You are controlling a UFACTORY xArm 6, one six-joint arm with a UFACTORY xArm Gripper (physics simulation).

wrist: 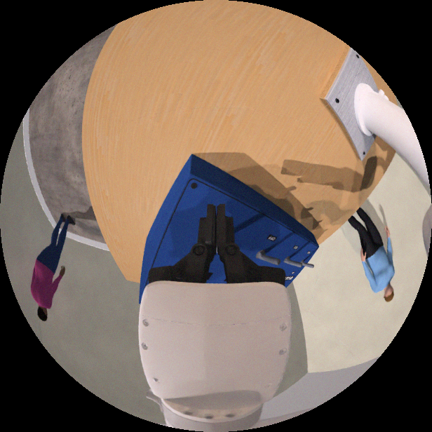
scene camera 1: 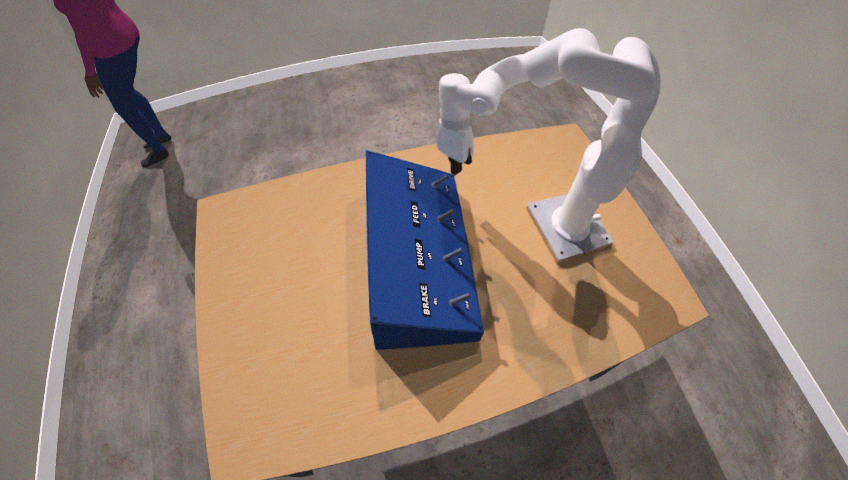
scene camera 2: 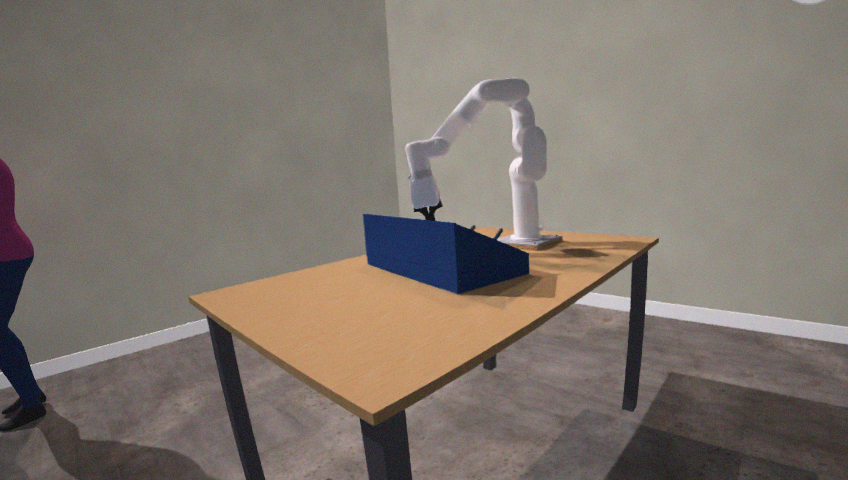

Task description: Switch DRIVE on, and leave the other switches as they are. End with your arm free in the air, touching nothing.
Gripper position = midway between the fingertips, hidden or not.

Observation:
I see my gripper [scene camera 1: 456,171] and a blue sloped switch panel [scene camera 1: 411,283].
My gripper also shows in the wrist view [wrist: 216,213] and in scene camera 2 [scene camera 2: 431,225]. The blue sloped switch panel shows as well in the wrist view [wrist: 261,228] and in scene camera 2 [scene camera 2: 446,255].

